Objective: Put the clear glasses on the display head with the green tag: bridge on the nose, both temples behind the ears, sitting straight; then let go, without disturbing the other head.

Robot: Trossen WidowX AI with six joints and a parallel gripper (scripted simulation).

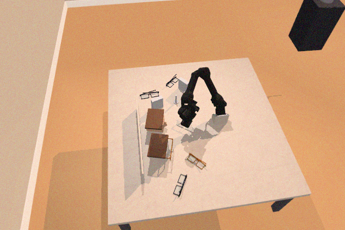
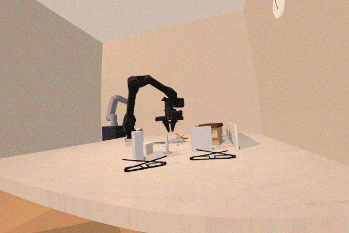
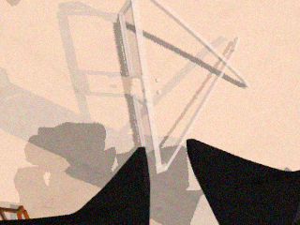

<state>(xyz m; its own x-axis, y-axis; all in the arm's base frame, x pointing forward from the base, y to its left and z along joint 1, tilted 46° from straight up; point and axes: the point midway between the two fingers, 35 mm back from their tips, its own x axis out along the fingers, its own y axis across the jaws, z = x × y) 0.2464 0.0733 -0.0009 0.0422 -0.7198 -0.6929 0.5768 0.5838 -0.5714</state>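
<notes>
My gripper tip is now 260 mm to the left of the thin post, 70 mm short of it and 50 mm above it. Also, from my gripper tip: long white panel (360 mm ahead, 70 mm to the left, 20 mm below).
</notes>
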